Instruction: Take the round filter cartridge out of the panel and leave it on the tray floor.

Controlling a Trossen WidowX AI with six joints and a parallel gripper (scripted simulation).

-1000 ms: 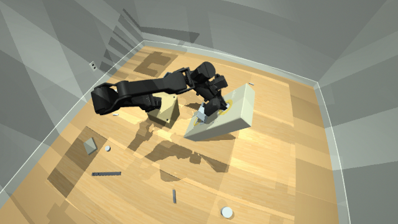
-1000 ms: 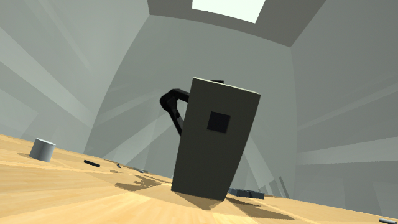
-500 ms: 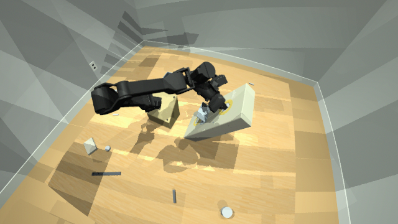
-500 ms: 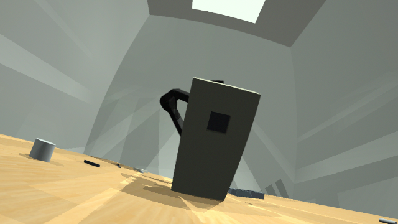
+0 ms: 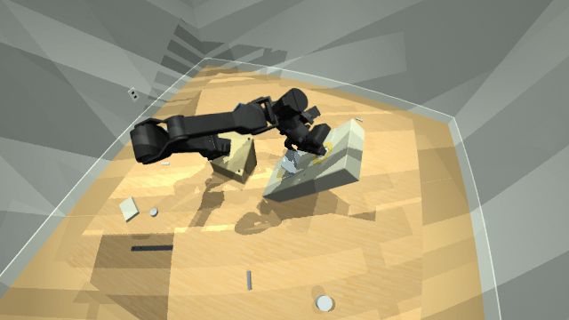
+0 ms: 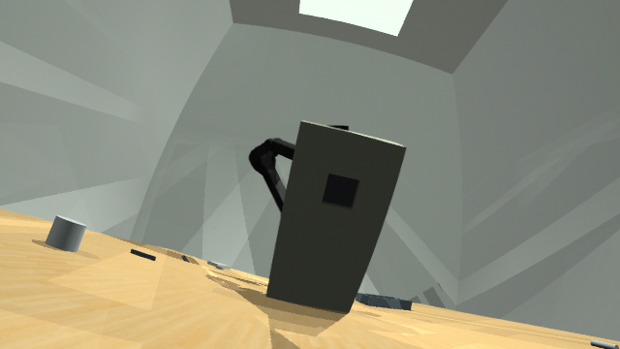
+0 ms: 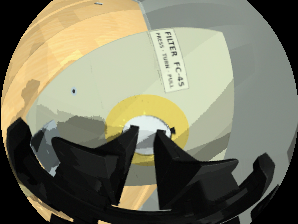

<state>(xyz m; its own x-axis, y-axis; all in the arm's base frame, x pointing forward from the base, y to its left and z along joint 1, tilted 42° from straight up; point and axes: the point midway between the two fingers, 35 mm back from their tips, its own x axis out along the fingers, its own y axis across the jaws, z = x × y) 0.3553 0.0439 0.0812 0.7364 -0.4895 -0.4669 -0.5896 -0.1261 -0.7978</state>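
My gripper tip is now 10 mm short of the round filter cartridge and 10 mm above it. From my gripper tip the other things lie so: cream service panel (80 mm below, 40 mm behind); grey-blue tray (400 mm behind, 310 mm to the left, 230 mm below); short bar (380 mm to the right, 230 mm below, 130 mm behind).
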